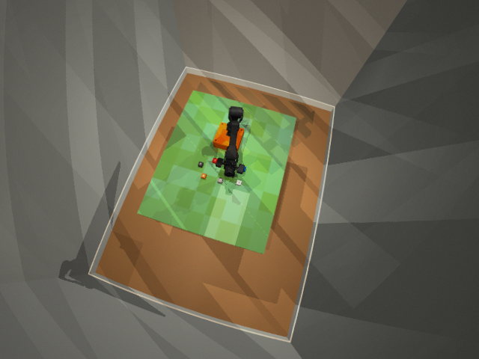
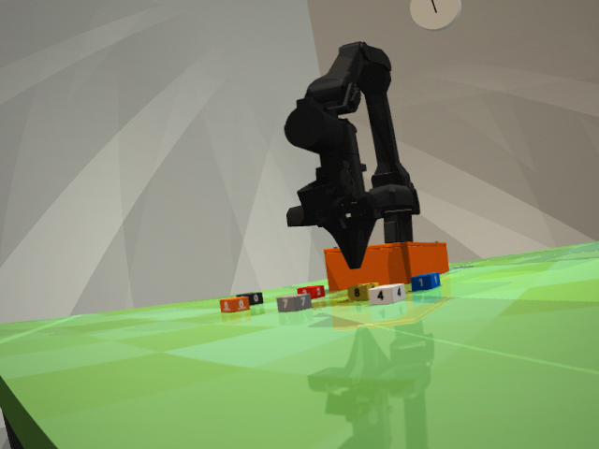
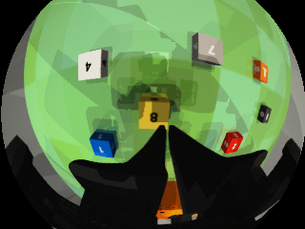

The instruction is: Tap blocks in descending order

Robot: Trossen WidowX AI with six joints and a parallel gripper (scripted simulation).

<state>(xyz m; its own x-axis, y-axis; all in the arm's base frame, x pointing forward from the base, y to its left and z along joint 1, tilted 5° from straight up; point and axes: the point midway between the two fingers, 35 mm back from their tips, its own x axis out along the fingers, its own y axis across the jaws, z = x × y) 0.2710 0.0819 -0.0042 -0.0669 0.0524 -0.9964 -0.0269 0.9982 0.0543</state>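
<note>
Now: the yellow block marked 8 1 cm to the left of my gripper tip and 3 cm below it. The rest, counted from my gripper tip: white block marked 4: 6 cm ahead, 8 cm to the left, 3 cm below; blue 1 block: 5 cm behind, 8 cm to the left, 3 cm below; grey 7 block: 8 cm ahead, 4 cm to the right, 3 cm below.
</note>
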